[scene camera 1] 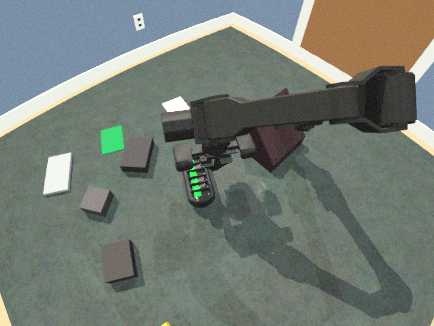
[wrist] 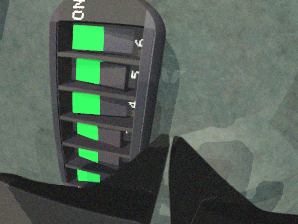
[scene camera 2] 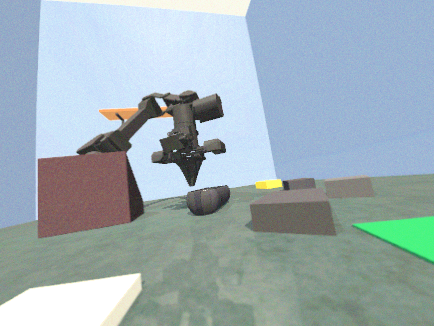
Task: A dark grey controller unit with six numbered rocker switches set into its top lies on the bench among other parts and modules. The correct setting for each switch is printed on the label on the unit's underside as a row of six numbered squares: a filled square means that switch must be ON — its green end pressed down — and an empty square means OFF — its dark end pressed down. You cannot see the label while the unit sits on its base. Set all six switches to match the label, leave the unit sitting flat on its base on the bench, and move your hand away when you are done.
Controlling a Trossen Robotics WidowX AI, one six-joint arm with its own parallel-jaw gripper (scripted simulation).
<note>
The gripper (scene camera 2: pixel 192 186) is shut, holding nothing. Also in view: a grey block (scene camera 2: pixel 305 211).
The grey block is seen too in scene camera 1 (scene camera 1: pixel 136 157). The gripper is seen too in scene camera 1 (scene camera 1: pixel 213 169) and in the wrist view (wrist: pixel 169 142). The wrist view does not show the grey block: it is out of frame.
</note>
